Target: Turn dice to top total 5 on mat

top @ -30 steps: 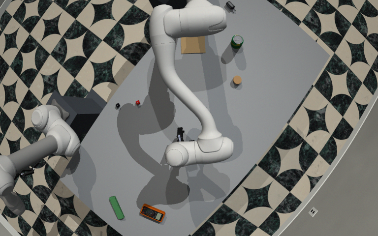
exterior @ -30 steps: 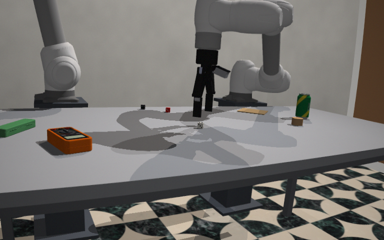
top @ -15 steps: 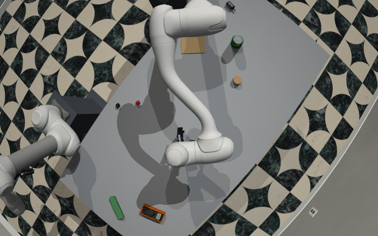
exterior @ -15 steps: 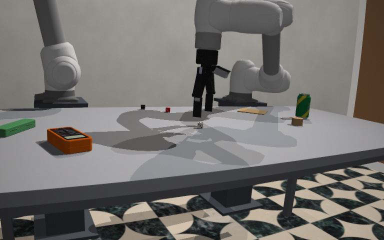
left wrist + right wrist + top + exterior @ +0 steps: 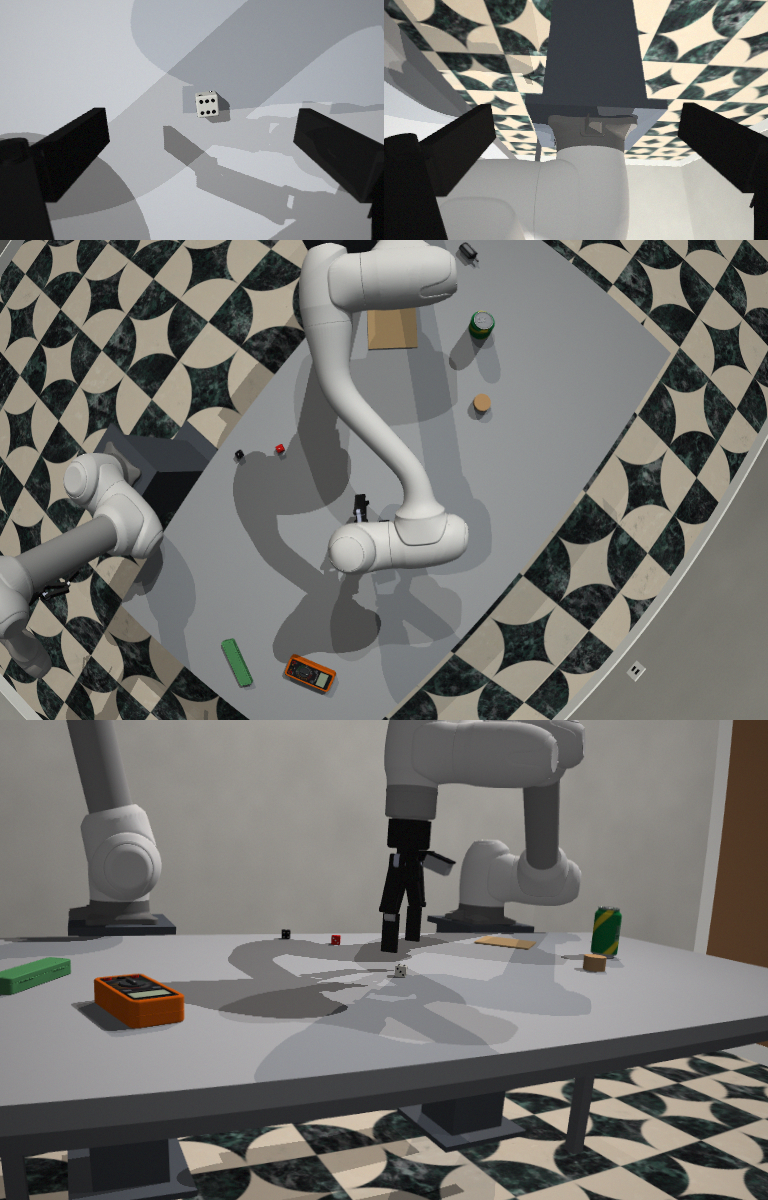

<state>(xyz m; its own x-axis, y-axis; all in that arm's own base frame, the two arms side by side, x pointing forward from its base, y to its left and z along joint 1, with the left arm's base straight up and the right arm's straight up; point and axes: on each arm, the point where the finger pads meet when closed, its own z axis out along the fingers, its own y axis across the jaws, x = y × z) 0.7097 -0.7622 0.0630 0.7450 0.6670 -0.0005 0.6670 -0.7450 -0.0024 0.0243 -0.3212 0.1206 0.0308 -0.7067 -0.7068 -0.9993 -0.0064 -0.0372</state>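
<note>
Now: left hand 330 mm past the red die, 50 mm above it and 10 mm to the right of it. From my left hand the other things lie so: tan mat 490 mm to the left, 310 mm behind, 60 mm below; then green block 610 mm to the right, 50 mm below, 50 mm behind; then wooden cylinder 470 mm to the left, 50 mm below, 20 mm ahead.
</note>
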